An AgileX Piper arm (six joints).
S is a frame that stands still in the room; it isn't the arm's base.
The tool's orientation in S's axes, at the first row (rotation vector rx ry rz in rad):
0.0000 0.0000 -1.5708
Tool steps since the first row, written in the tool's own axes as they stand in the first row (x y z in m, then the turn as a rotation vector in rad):
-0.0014 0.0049 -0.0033 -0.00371 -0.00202 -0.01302
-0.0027 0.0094 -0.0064 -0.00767 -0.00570 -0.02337
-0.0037 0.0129 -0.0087 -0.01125 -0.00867 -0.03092
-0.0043 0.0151 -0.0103 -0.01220 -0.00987 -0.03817
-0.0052 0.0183 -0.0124 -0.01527 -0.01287 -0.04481
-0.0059 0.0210 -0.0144 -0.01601 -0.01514 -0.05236
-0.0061 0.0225 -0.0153 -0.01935 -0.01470 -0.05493
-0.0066 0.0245 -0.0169 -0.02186 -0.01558 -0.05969
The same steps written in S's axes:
0.0049 0.0014 -0.0033 -0.00202 0.00371 -0.01302
0.0094 0.0027 -0.0064 -0.00570 0.00767 -0.02337
0.0129 0.0037 -0.0087 -0.00867 0.01125 -0.03092
0.0151 0.0043 -0.0103 -0.00987 0.01220 -0.03817
0.0183 0.0052 -0.0124 -0.01287 0.01527 -0.04481
0.0210 0.0059 -0.0144 -0.01514 0.01601 -0.05236
0.0225 0.0061 -0.0153 -0.01470 0.01935 -0.05493
0.0245 0.0066 -0.0169 -0.01558 0.02186 -0.05969

